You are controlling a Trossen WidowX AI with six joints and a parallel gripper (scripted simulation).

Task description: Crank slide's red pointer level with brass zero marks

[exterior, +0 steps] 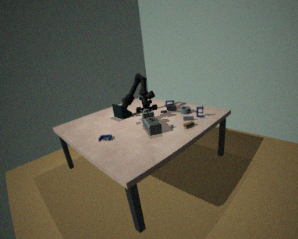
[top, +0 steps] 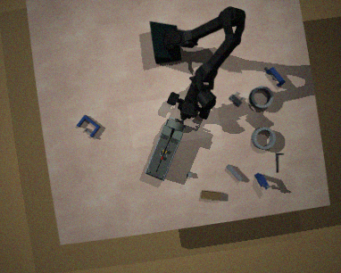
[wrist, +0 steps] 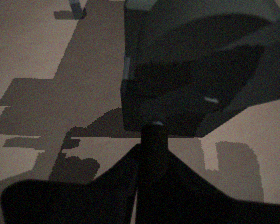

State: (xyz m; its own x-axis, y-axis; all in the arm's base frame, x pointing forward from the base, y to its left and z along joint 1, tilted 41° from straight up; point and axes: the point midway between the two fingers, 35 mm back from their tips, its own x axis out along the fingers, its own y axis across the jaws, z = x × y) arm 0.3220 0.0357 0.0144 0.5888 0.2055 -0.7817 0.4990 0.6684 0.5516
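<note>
Right now my gripper tip is 160 mm short of the red pointer, 110 mm to the left of it and 40 mm below it. The rest, counted from my gripper tip: small grey cube (260 mm ahead, 30 mm below); grey bar (270 mm ahead, 210 mm to the left, 30 mm below); dark handle (20 mm behind, 10 mm to the left, 30 mm above).
</note>
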